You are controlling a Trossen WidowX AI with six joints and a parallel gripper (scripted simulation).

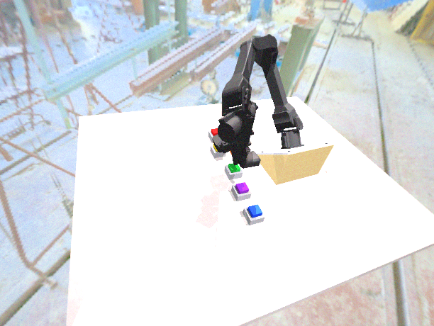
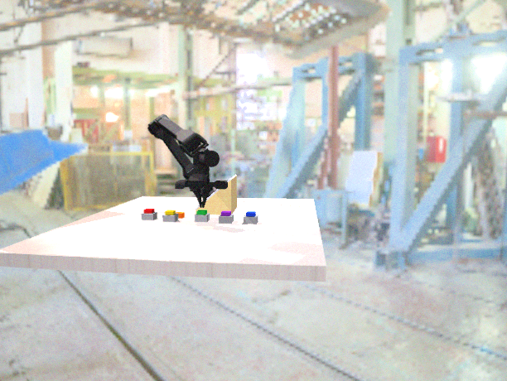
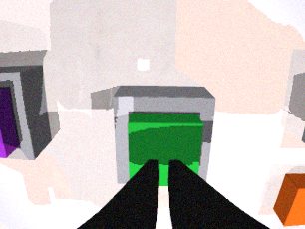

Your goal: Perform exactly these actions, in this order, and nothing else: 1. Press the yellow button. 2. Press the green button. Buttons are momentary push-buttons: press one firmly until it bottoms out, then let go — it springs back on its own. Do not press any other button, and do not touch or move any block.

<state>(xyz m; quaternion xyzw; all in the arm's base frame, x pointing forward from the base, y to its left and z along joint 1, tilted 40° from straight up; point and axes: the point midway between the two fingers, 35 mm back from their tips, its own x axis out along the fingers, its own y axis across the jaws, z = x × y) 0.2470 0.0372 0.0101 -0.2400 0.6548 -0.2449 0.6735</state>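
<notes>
My gripper tip is now 20 mm above the green button. From my gripper tip the other things lie so: purple button (90 mm to the left, 20 mm below, 10 mm ahead); then yellow button (120 mm to the right, 20 mm below, 10 mm ahead); then orange block (100 mm to the right, 50 mm behind, 40 mm below).
</notes>
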